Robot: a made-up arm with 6 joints.
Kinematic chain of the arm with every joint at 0, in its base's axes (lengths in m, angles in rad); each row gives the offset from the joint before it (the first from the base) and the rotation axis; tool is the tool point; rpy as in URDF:
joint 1: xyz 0 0 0.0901 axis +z
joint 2: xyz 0 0 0 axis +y
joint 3: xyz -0.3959 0 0.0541 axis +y
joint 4: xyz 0.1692 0 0.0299 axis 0.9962 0 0.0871
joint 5: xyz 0 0 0 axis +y
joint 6: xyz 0.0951 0 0.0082 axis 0.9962 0 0.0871
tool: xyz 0 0 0 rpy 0 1.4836 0
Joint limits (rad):
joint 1: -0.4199..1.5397
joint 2: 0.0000..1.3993
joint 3: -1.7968..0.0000
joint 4: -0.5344..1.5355
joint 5: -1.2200..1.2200
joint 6: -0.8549..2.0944
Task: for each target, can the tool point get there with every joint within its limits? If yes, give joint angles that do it. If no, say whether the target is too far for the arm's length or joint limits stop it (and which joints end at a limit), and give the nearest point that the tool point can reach.
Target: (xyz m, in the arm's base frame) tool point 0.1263 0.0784 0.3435
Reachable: yes | joints 0.4939 1.2871 -0.2592 -0.1322 -0.8154 1.1850
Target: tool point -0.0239 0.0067 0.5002
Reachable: yes | joints -0.2337 0.7181 -1.1271 0.0296 0.3463 1.6309
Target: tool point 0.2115 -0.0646 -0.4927
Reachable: no: joint limits stop it (at a limit: joint 1, joint 2, joint 3, joint 5) | nearest point 0.0211 -0.1874 0.0917 | short by 0.627 m
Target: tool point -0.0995 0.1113 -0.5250
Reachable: no: joint limits stop it (at a limit: joint 1, joint 2, joint 3, joint 5) | nearest point -0.1670 0.0830 0.0879 | short by 0.617 m
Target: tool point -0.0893 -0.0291 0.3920
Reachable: yes | joints 0.3147 0.4038 -0.6357 -0.0139 0.0131 1.2940
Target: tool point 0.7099 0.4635 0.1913
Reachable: no: too far | nearest point 0.1996 0.1303 0.4021 | short by 0.645 m
